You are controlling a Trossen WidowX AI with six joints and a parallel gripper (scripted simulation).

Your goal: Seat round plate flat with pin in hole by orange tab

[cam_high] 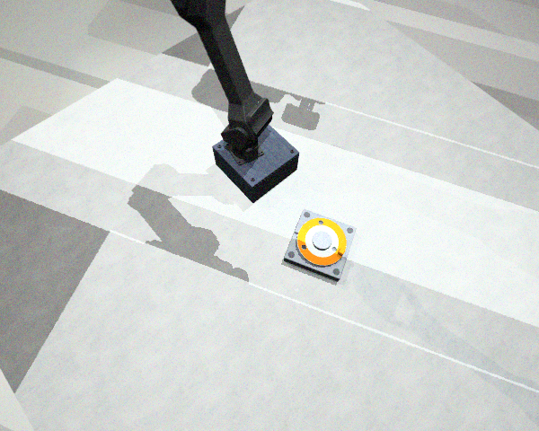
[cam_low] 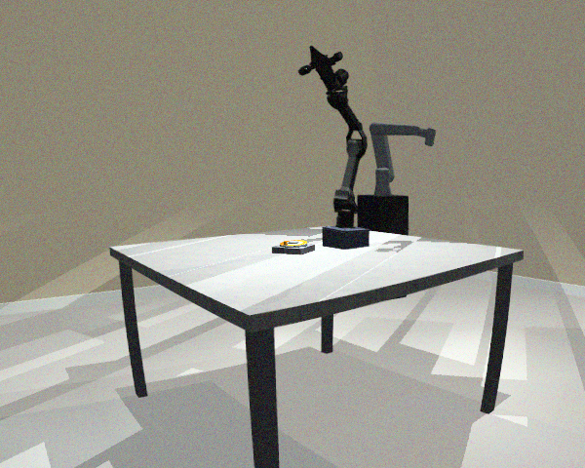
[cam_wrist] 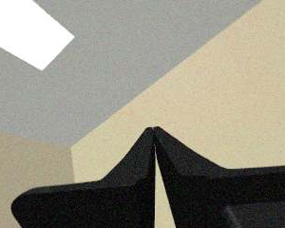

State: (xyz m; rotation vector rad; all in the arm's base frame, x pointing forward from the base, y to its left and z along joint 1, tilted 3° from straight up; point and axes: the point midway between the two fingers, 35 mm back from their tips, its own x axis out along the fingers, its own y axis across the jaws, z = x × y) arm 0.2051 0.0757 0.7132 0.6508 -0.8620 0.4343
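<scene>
Now: the round plate 8 cm ahead of my gripper tip, 5 cm to the right of it and 79 cm below it. From my gripper tip the other things lie so: grey square base 6 cm ahead, 6 cm to the right, 80 cm below.
</scene>
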